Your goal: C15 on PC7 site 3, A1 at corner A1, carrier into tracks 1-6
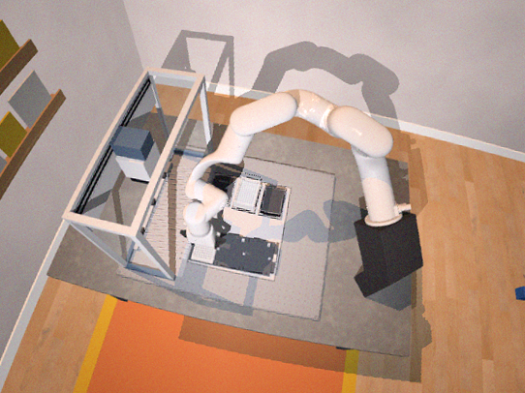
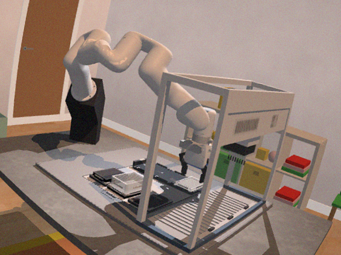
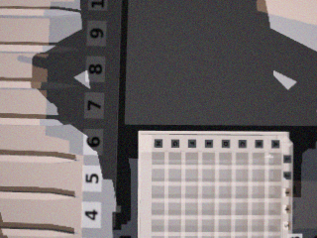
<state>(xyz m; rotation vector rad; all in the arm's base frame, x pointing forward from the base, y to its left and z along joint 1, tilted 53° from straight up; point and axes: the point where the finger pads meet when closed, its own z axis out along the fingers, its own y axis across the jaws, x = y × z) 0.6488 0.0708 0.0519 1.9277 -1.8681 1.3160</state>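
The pale 96-well plate is 30 mm below my hand. Round my hand: dark plate C16: 270 mm behind, 200 mm to the right, 30 mm below; then dark plate carrier PC7: 110 mm behind, 20 mm to the left, 40 mm below; then white deep-well block: 160 mm behind, 230 mm to the right, 20 mm below.
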